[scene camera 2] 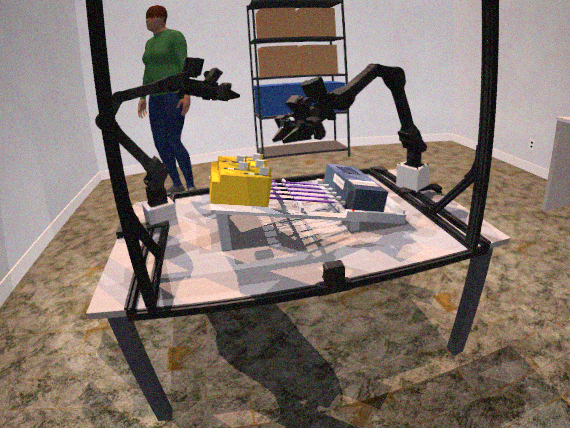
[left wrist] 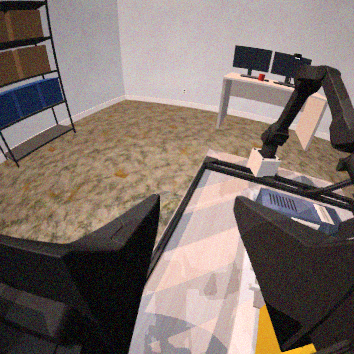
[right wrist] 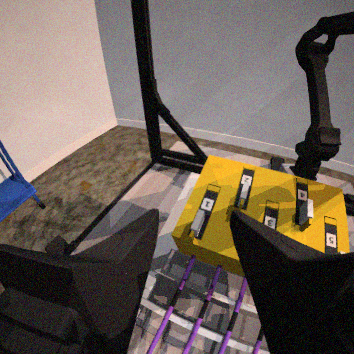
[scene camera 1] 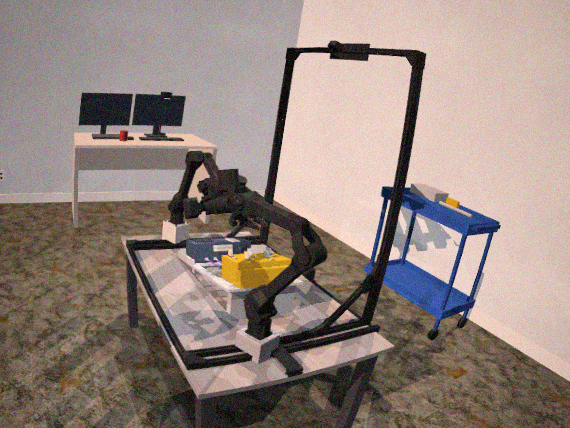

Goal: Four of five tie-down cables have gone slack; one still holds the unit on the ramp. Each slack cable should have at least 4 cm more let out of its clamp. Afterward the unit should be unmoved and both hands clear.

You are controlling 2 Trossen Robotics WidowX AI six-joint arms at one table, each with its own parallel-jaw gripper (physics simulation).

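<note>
The yellow clamp block (scene camera 1: 255,270) (scene camera 2: 240,189) (left wrist: 267,332) (right wrist: 225,185) stands at the ramp's (scene camera 2: 310,216) raised end. Its slots are numbered 1 to 5. Grey levers show at clamp 1 (right wrist: 198,222), clamp 2 (right wrist: 244,194) and clamp 4 (right wrist: 307,212); a right finger hides parts of 3 and 5. Purple cables (scene camera 2: 305,190) (right wrist: 206,300) run to the dark blue unit (scene camera 1: 205,251) (scene camera 2: 367,197) (left wrist: 306,207) low on the ramp. My left gripper (scene camera 2: 237,95) (left wrist: 197,201) is half open, empty, high above the block. My right gripper (scene camera 2: 278,138) (right wrist: 194,216) is half open, empty, above the cables.
A black frame (scene camera 1: 416,115) (scene camera 2: 489,100) rises from the table. Both arms overlap above the ramp in scene camera 1. A small black box (scene camera 2: 334,274) sits on the near rail. A person (scene camera 2: 165,60), a shelf rack, a blue cart (scene camera 1: 425,287) and a desk (scene camera 1: 135,159) stand beyond the table.
</note>
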